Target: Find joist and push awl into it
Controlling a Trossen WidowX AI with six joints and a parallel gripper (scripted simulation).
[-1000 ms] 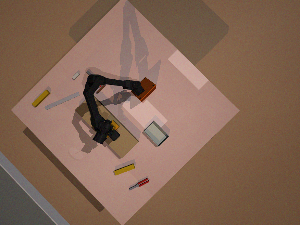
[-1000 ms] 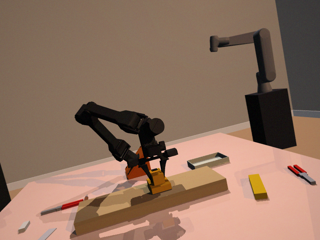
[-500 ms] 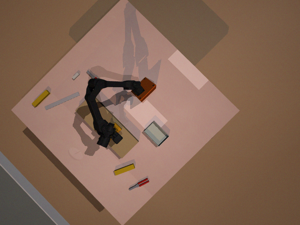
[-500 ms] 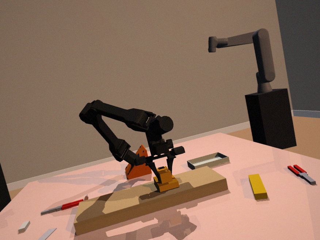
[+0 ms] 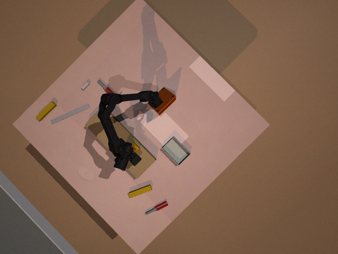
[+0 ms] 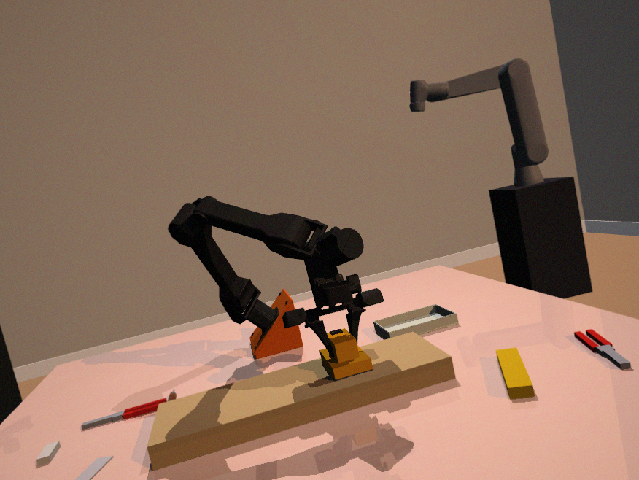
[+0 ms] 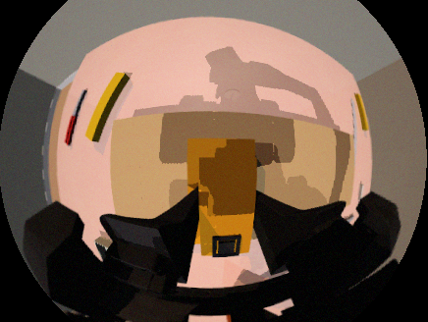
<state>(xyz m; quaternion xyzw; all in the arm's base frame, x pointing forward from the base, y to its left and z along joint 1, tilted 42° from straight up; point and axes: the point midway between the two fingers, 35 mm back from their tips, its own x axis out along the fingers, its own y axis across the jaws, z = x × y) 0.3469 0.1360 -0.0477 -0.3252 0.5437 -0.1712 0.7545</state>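
Now: the indicator window 4 cm behind my gripper tip and 3 cm above it. The rest, counted from my gripper tip: grey tray 25 cm behind, 20 cm to the left, 5 cm below; then awl 36 cm to the right, 17 cm behind, 6 cm below; then stud finder 2 cm behind, 2 cm above.
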